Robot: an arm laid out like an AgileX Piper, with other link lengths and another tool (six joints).
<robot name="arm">
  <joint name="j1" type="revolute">
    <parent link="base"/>
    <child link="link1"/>
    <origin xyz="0 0 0.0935" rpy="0 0 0"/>
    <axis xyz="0 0 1"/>
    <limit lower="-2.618" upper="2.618"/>
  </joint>
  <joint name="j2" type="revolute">
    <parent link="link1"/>
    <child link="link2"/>
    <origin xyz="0 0 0" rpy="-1.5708 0 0"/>
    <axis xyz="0 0 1"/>
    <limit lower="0" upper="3.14"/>
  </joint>
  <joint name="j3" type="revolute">
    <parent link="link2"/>
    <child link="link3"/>
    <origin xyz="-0.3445 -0.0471 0" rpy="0 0 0"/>
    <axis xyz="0 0 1"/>
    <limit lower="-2.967" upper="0"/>
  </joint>
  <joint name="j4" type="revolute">
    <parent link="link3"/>
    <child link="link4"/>
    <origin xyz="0.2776 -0.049 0" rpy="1.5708 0 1.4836"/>
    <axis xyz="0 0 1"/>
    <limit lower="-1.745" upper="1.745"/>
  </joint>
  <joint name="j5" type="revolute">
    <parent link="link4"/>
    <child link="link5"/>
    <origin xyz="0 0 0" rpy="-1.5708 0 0"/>
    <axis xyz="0 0 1"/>
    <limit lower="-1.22" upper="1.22"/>
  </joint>
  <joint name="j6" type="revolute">
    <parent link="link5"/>
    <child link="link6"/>
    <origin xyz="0 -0.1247 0" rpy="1.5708 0 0"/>
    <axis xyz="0 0 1"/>
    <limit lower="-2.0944" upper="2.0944"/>
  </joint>
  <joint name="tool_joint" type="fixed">
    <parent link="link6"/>
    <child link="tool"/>
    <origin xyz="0.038 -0.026 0.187" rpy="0 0.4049 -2.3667"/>
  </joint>
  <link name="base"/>
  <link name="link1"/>
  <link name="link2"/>
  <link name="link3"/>
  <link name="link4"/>
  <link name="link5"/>
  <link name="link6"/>
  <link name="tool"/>
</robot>
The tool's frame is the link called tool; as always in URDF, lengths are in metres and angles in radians.
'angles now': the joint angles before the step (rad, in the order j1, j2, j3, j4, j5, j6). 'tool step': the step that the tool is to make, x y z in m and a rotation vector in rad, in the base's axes. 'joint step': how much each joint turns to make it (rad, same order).
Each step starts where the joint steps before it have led.
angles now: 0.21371, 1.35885, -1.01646, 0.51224, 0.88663, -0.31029
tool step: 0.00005, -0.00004, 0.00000, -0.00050, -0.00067, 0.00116
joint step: 0.00001, -0.00001, 0.00000, 0.00000, -0.00001, -0.00142
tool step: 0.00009, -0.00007, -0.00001, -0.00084, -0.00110, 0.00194
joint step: -0.00001, 0.00002, 0.00000, 0.00001, -0.00001, -0.00240
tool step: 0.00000, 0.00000, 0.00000, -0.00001, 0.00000, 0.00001
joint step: 0.00001, 0.00000, -0.00001, -0.00001, 0.00001, 0.00000
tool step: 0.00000, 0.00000, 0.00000, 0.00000, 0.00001, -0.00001
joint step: 0.00000, 0.00000, -0.00001, -0.00001, 0.00001, 0.00002
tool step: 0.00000, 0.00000, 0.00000, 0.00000, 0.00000, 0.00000
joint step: 0.00000, 0.00000, 0.00000, 0.00000, 0.00000, 0.00000
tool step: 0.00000, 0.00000, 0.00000, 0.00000, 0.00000, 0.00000
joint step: 0.00000, 0.00000, 0.00000, 0.00000, 0.00000, 0.00000
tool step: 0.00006, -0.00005, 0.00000, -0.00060, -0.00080, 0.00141
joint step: -0.00001, 0.00000, 0.00000, 0.00001, 0.00001, -0.00174
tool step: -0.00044, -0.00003, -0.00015, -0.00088, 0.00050, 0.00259
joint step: -0.00002, 0.00000, 0.00002, 0.00001, 0.00171, -0.00221
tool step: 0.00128, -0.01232, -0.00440, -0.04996, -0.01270, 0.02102
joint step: 0.00001, 0.00000, 0.00000, -0.04921, 0.00183, -0.00943
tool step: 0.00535, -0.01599, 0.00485, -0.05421, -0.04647, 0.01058
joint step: -0.00001, -0.02331, -0.00002, -0.06353, -0.01166, 0.00000
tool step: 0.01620, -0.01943, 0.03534, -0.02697, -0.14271, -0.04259
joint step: -0.00407, -0.08846, 0.00000, -0.07378, -0.05962, 0.03874
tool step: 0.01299, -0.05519, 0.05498, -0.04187, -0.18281, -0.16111
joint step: -0.04380, -0.13494, 0.00002, -0.17658, -0.06496, 0.15616
